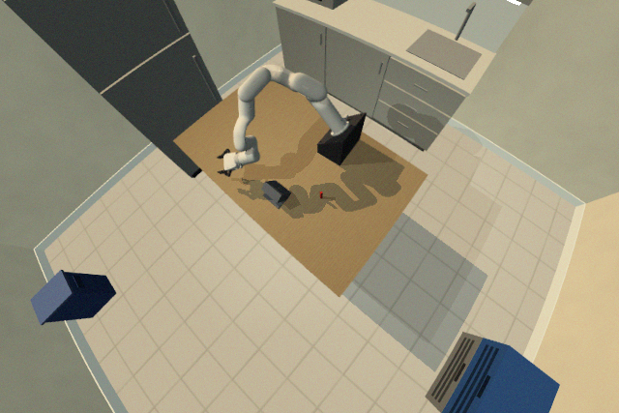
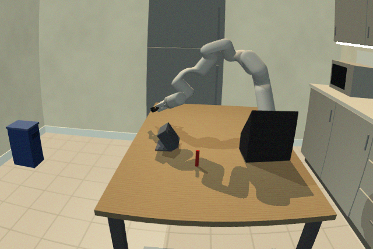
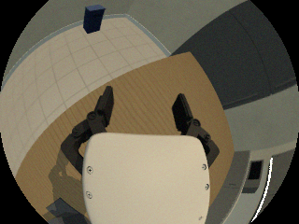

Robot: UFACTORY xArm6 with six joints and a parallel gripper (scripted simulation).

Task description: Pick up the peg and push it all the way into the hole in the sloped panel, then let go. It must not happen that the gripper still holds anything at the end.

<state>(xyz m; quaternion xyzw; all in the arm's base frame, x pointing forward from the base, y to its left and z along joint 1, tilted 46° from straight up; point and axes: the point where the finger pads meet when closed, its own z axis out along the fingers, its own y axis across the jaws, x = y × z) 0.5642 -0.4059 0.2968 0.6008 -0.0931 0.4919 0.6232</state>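
Now: the red peg 600 mm to the left of my hand, 200 mm behind it and 70 mm below it.
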